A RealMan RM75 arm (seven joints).
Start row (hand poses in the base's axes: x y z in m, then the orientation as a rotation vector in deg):
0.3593 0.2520 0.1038 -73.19 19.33 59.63
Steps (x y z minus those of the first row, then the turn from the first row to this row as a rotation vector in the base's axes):
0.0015 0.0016 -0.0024 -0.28 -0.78 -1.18
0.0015 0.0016 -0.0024 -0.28 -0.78 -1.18
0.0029 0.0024 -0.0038 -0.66 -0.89 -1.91
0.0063 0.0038 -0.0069 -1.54 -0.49 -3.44
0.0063 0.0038 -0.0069 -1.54 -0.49 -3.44
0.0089 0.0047 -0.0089 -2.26 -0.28 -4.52
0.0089 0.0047 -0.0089 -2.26 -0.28 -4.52
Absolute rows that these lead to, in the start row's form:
0.3608 0.2536 0.1014 -73.48 19.61 58.09
0.3608 0.2536 0.1014 -73.48 19.61 58.09
0.3622 0.2544 0.1000 -73.65 20.18 57.38
0.3656 0.2558 0.0969 -73.79 21.89 56.29
0.3656 0.2558 0.0969 -73.79 21.89 56.29
0.3682 0.2567 0.0949 -74.00 23.10 55.46
0.3682 0.2567 0.0949 -74.00 23.10 55.46

